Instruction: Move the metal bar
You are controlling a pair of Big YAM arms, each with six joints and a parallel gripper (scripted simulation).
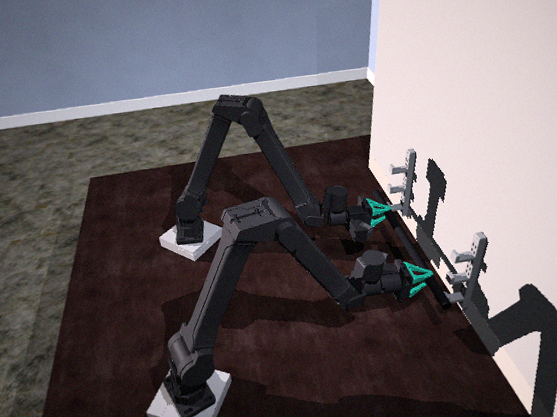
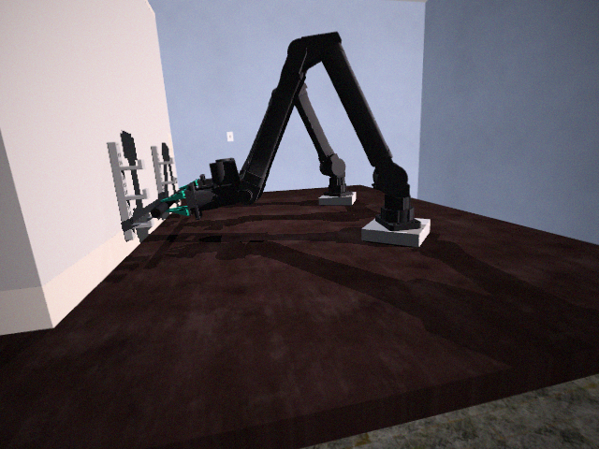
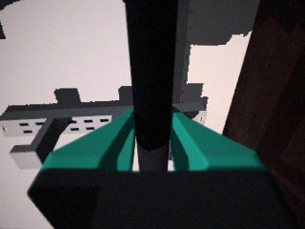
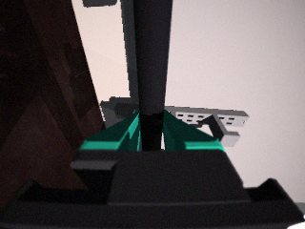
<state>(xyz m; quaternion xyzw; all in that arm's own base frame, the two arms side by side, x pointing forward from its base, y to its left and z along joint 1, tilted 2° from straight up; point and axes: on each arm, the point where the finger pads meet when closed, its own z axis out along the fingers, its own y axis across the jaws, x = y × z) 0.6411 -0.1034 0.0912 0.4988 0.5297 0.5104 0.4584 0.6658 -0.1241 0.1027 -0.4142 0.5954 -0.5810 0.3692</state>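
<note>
Now: right hand 1 cm past the dark metal bar and 15 cm to the right of it. From my right hand the other things lie so: white wall (24 cm ahead, 14 cm to the left, 33 cm above).
</note>
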